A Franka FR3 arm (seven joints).
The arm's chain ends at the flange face. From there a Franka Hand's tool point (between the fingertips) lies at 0.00 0.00 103.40 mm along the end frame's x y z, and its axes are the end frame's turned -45 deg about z.
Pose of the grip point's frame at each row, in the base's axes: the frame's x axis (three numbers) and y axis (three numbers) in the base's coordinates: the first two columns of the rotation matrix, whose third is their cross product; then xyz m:
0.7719 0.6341 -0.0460 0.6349 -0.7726 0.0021 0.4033 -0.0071 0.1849
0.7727 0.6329 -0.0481 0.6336 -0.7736 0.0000 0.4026 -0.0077 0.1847
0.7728 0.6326 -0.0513 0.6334 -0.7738 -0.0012 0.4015 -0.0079 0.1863
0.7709 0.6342 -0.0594 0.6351 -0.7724 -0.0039 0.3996 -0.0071 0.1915
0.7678 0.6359 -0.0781 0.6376 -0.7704 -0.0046 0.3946 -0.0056 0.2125
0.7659 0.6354 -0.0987 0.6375 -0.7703 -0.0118 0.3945 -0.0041 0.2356
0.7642 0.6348 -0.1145 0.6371 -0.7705 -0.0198 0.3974 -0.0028 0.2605
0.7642 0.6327 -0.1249 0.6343 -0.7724 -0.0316 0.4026 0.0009 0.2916
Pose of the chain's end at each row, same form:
0.9948 -0.0979 -0.0310 -0.0969 -0.9947 0.0340 0.4068 -0.0039 0.2882
0.9944 -0.0995 -0.0340 -0.0984 -0.9945 0.0340 0.4064 -0.0045 0.2880
0.9943 -0.0998 -0.0371 -0.0986 -0.9945 0.0354 0.4057 -0.0046 0.2896
0.9942 -0.0977 -0.0448 -0.0960 -0.9946 0.0392 0.4046 -0.0035 0.2947
0.9938 -0.0951 -0.0585 -0.0921 -0.9944 0.0520 0.4011 -0.0008 0.3156
0.9924 -0.0954 -0.0781 -0.0908 -0.9940 0.0614 0.4031 0.0015 0.3385
0.9909 -0.0960 -0.0950 -0.0899 -0.9937 0.0670 0.4078 0.0032 0.3632
0.9889 -0.0988 -0.1107 -0.0919 -0.9936 0.0660 0.4146 0.0066 0.3941

